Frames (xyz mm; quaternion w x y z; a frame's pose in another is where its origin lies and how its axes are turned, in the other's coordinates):
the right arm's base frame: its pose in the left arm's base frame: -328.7 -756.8 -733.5 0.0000 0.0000 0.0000 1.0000
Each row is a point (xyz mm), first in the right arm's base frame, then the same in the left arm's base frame.
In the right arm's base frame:
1: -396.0 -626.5 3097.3
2: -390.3 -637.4 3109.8
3: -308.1 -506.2 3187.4
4: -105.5 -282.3 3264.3
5: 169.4 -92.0 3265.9
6: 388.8 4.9 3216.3
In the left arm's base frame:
1: 67.3 -130.3 2363.8
2: 61.6 -119.4 2376.3
3: -20.6 -250.6 2453.9
4: -223.2 -474.5 2530.8
5: -498.1 -664.8 2532.4
6: -717.5 -761.7 2482.8

